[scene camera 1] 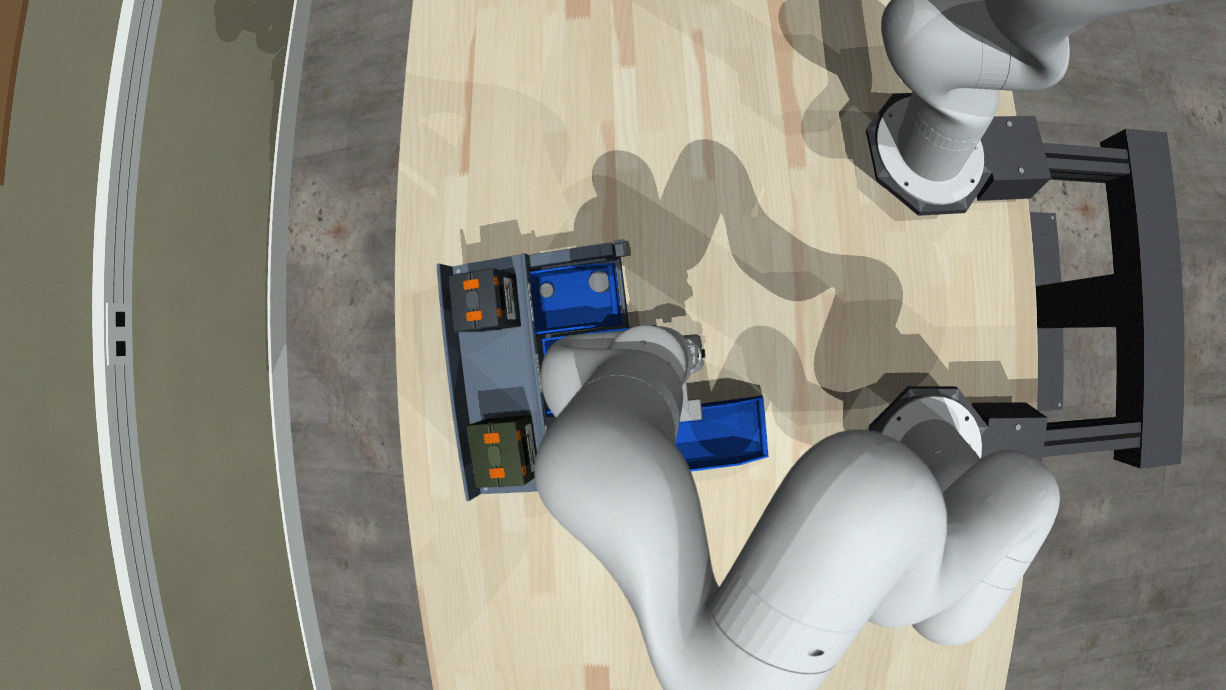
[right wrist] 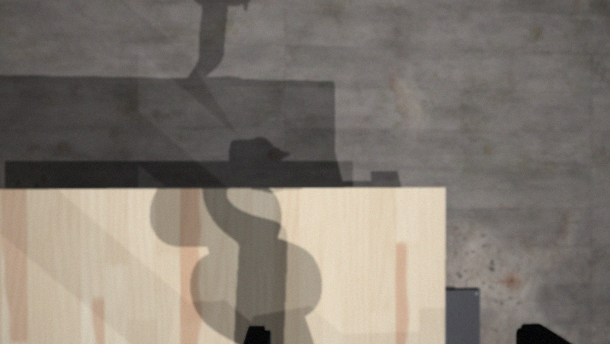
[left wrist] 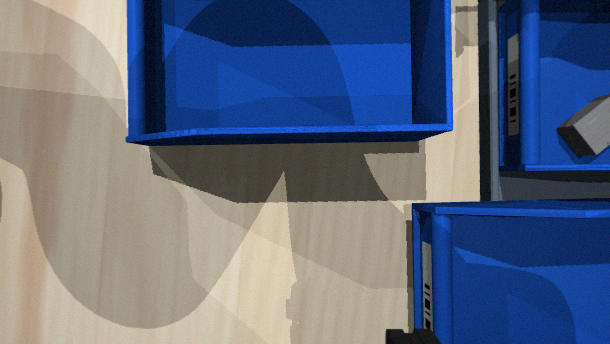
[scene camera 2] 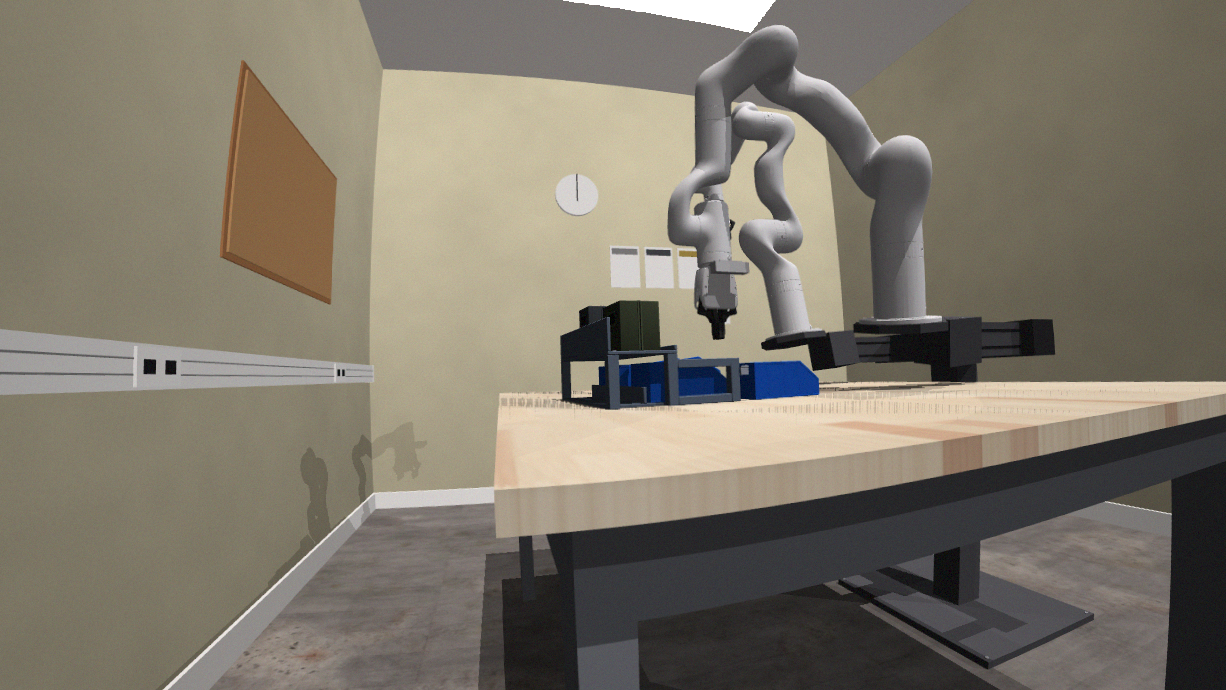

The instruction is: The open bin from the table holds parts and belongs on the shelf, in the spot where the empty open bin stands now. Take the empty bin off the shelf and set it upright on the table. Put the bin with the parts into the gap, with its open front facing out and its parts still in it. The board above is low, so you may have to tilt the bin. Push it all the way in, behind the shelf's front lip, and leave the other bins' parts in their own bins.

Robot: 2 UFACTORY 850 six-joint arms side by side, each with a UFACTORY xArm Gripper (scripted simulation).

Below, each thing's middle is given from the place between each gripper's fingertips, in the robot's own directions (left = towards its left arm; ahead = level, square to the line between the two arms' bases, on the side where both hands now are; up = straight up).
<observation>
The grey shelf (scene camera 2: 592,342) lies 20 cm ahead of my left hand (scene camera 2: 718,339), 9 cm below it and 3 cm to the left of it.
I see my right gripper 81 cm to the right of the grey shelf, 56 cm short of it and 56 cm above it.
</observation>
